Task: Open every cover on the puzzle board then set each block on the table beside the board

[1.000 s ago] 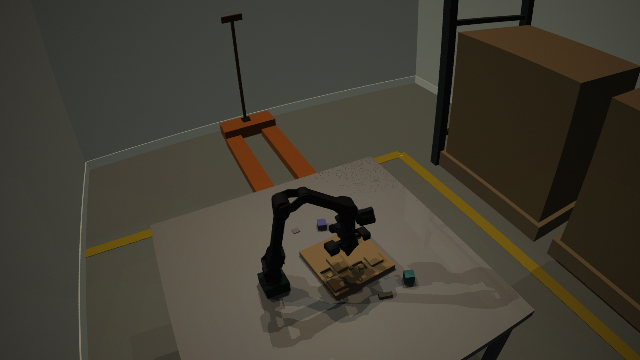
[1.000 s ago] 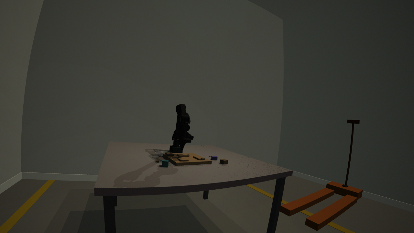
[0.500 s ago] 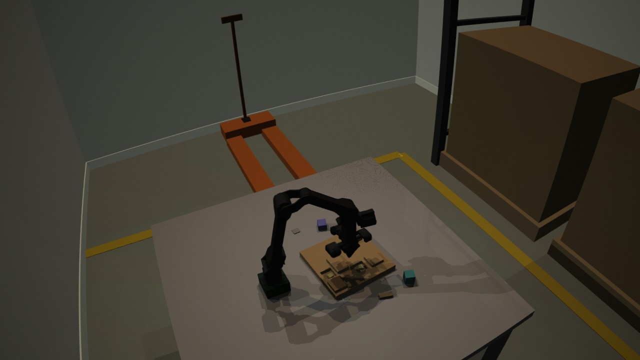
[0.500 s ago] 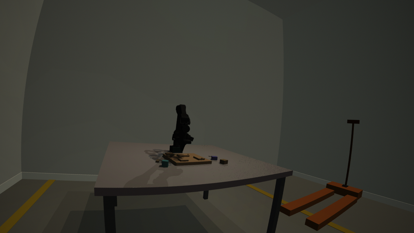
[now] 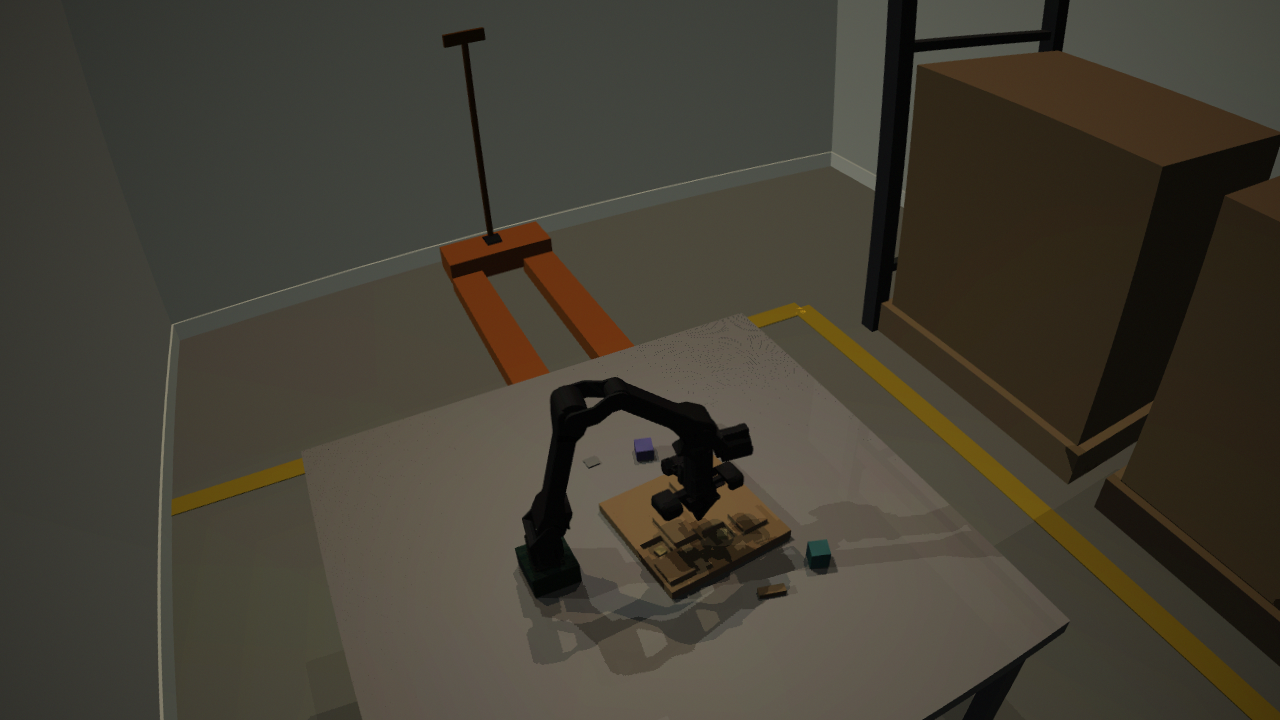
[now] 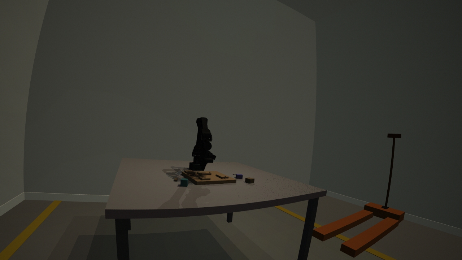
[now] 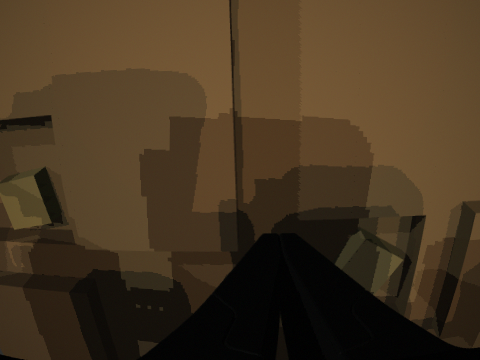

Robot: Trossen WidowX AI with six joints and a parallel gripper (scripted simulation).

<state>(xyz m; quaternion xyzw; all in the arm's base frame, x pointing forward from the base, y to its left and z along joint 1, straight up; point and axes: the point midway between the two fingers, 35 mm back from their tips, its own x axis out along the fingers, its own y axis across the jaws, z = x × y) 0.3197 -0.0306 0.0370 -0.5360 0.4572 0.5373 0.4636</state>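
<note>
Now: the wooden puzzle board 30 mm to the left of my gripper tip and 40 mm below it. From my gripper tip the other things lie so: purple block 290 mm to the left, 40 mm below; teal block 190 mm ahead, 170 mm to the right, 40 mm below; small flat brown piece 70 mm ahead, 200 mm to the right, 50 mm below.
</note>
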